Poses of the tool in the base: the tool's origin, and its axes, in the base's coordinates. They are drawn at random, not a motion.
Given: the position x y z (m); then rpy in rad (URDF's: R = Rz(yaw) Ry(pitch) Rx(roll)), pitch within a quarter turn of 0, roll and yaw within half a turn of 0.
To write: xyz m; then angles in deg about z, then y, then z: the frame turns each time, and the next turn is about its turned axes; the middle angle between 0 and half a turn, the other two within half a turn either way. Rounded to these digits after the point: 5 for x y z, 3 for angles.
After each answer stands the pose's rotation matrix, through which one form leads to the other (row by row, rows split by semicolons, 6 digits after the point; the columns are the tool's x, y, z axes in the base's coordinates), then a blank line. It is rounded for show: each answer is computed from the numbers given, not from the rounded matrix.
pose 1, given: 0.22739 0.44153 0.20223 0.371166 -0.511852 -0.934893
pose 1, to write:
0.22739 0.44153 0.20223 164.906 35.662 147.153
0.517789 0.644244 -0.562889; -0.701425 0.696388 0.151812; 0.489793 0.316218 0.812471

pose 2, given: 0.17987 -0.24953 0.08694 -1.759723 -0.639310 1.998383
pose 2, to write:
0.17987 -0.24953 0.08694 -162.009 98.668 -127.124
-0.332781 -0.072114 -0.940243; 0.730257 0.611143 -0.305333; 0.596642 -0.788228 -0.150715

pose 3, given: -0.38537 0.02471 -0.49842 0.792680 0.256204 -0.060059
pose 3, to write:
-0.38537 0.02471 -0.49842 -79.419 47.232 69.806
0.965615 0.222295 0.134807; -0.058064 0.689840 -0.721630; -0.253410 0.688989 0.679027

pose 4, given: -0.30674 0.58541 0.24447 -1.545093 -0.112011 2.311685
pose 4, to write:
-0.30674 0.58541 0.24447 -137.386 88.537 -96.420
-0.670714 -0.094382 -0.735686; 0.733245 0.065103 -0.676841; 0.111777 -0.993405 0.025539

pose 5, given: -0.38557 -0.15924 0.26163 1.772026 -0.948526 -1.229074
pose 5, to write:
-0.38557 -0.15924 0.26163 -151.009 96.690 144.898
0.195330 -0.455119 -0.868742; -0.549179 0.683146 -0.481367; 0.812557 0.571120 -0.116503

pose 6, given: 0.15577 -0.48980 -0.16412 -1.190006 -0.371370 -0.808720
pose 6, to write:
0.15577 -0.48980 -0.16412 51.930 69.738 -112.757
0.643359 0.501460 0.578469; -0.674090 0.012885 0.738537; 0.362892 -0.865085 0.346319

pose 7, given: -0.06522 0.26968 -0.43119 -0.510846 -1.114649 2.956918
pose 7, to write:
-0.06522 0.26968 -0.43119 -42.558 67.402 -166.510
-0.433003 -0.591647 0.680046; 0.080886 -0.776899 -0.624407; 0.897756 -0.215364 0.384255

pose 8, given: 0.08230 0.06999 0.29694 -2.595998 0.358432 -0.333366
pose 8, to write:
0.08230 0.06999 0.29694 100.922 143.177 -54.174
0.884893 -0.451739 -0.113561; -0.306430 -0.748189 0.588485; -0.350806 -0.485948 -0.800493

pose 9, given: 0.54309 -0.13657 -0.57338 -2.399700 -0.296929 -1.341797
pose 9, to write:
0.54309 -0.13657 -0.57338 -4.583 134.824 -114.363
0.217069 -0.673069 0.707008; -0.931276 -0.359879 -0.056678; 0.292585 -0.646116 -0.704931

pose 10, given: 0.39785 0.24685 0.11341 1.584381 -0.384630 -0.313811
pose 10, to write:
0.39785 0.24685 0.11341 -107.688 90.721 112.040
0.881669 -0.361053 -0.303809; -0.286132 0.102892 -0.952650; 0.375216 0.926852 -0.012592

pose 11, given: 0.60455 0.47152 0.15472 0.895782 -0.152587 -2.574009
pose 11, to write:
0.60455 0.47152 0.15472 115.583 51.855 101.143
-0.833405 0.436005 -0.339610; -0.531350 -0.463132 0.709349; 0.151996 0.771627 0.617648

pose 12, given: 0.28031 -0.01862 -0.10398 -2.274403 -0.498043 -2.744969
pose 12, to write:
0.28031 -0.01862 -0.10398 -89.339 124.637 -125.493
-0.810320 -0.585911 0.009493; -0.339377 0.456033 -0.822713; 0.477707 -0.669883 -0.568377

